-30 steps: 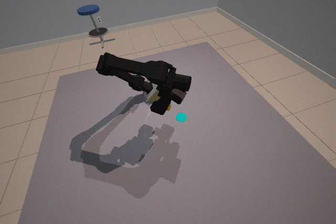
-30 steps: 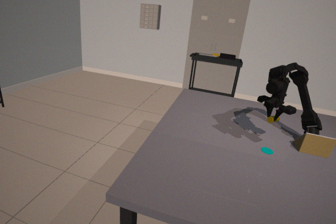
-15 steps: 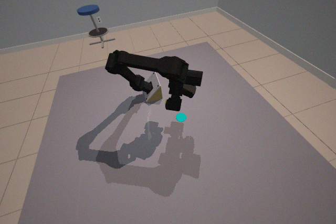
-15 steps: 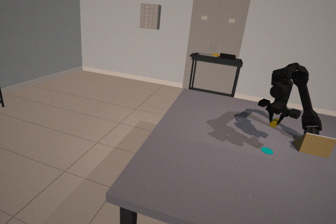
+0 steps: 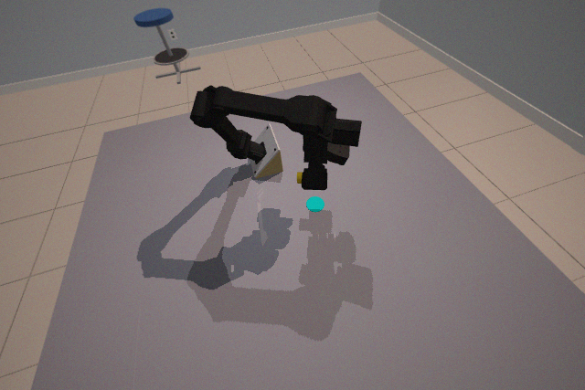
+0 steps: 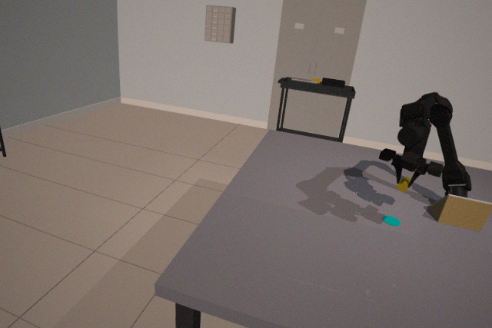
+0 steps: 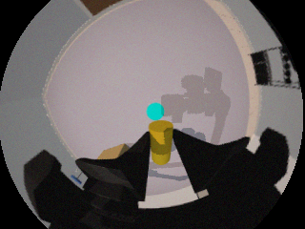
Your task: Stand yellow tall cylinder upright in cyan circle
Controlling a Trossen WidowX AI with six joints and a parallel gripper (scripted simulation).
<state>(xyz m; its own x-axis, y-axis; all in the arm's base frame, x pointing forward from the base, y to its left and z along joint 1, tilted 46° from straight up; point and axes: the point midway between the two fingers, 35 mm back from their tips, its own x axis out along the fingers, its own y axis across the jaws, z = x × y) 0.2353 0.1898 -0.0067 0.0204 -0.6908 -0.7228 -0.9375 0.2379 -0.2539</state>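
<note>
My gripper tip is 14 cm above the cyan circle. From my gripper tip the other things lie so: yellow tall cylinder: 1 cm behind, 2 cm to the right.
</note>
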